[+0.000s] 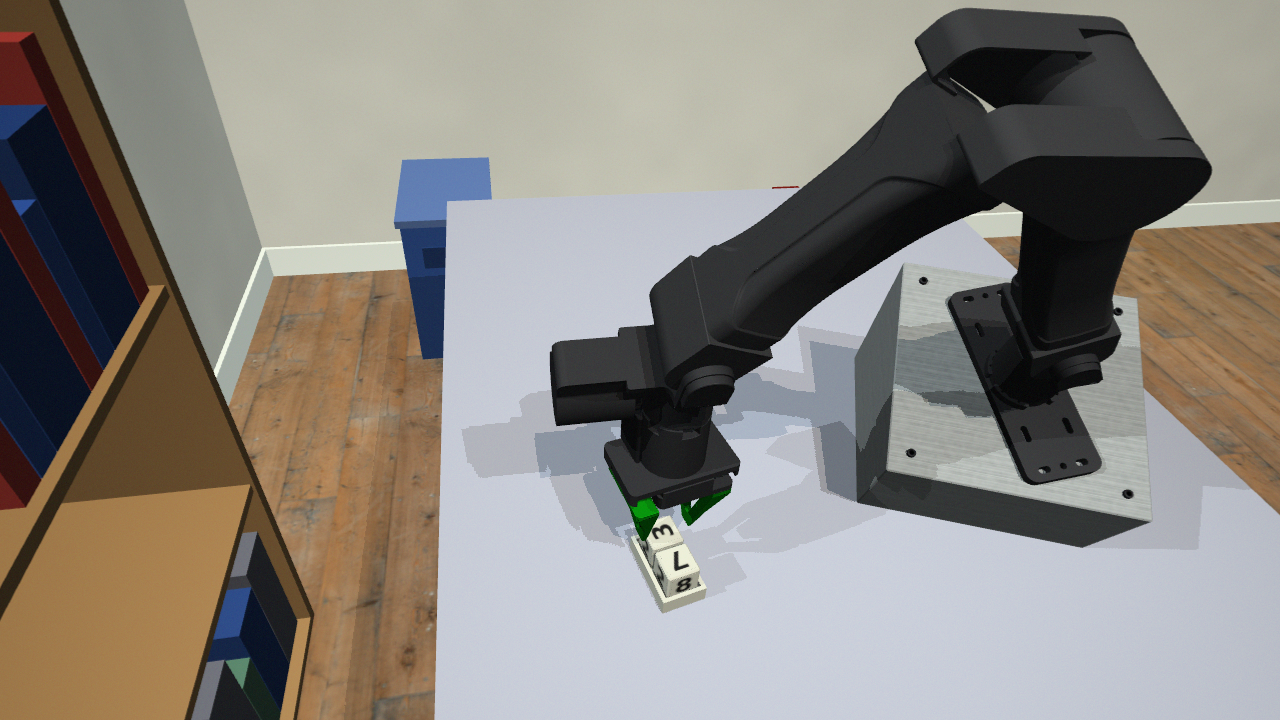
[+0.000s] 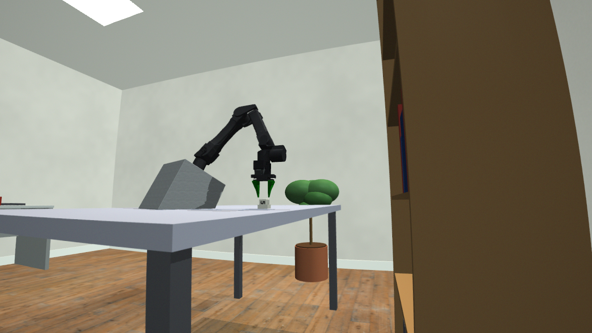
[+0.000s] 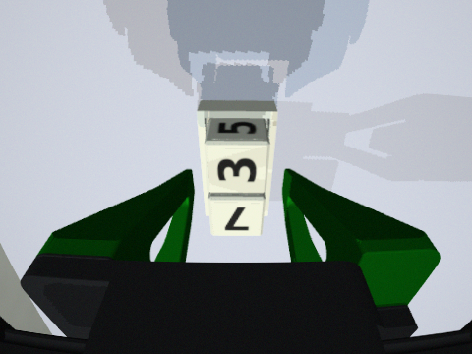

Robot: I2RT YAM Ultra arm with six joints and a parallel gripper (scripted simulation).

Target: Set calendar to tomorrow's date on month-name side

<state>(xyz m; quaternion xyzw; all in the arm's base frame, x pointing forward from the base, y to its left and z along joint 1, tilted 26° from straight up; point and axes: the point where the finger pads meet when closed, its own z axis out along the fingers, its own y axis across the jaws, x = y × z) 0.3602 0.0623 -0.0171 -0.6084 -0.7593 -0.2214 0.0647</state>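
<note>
Right now my hand is 5 cm above the tray and 2 cm to the right of it.
</note>
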